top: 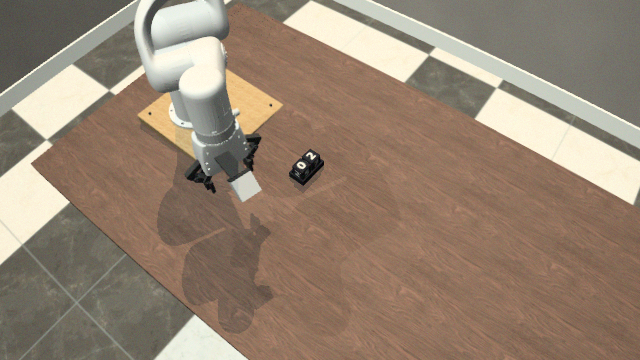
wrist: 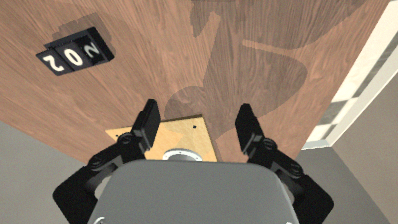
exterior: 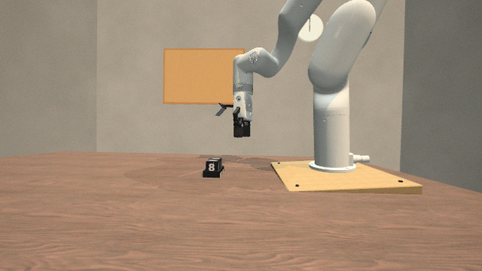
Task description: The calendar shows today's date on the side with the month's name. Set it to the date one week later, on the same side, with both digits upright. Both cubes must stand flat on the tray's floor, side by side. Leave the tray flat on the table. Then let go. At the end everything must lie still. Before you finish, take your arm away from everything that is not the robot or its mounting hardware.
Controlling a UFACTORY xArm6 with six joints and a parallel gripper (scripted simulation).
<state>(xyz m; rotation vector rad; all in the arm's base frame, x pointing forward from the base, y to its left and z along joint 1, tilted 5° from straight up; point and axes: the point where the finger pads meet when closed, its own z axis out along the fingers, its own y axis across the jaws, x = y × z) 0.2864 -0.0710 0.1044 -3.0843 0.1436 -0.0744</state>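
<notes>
Right now the black cube is 4 cm ahead of my hand, 16 cm to the left of it and 9 cm below it. From my hand the other things lie so: black tray (4 cm ahead, 18 cm to the left, 10 cm below).
</notes>
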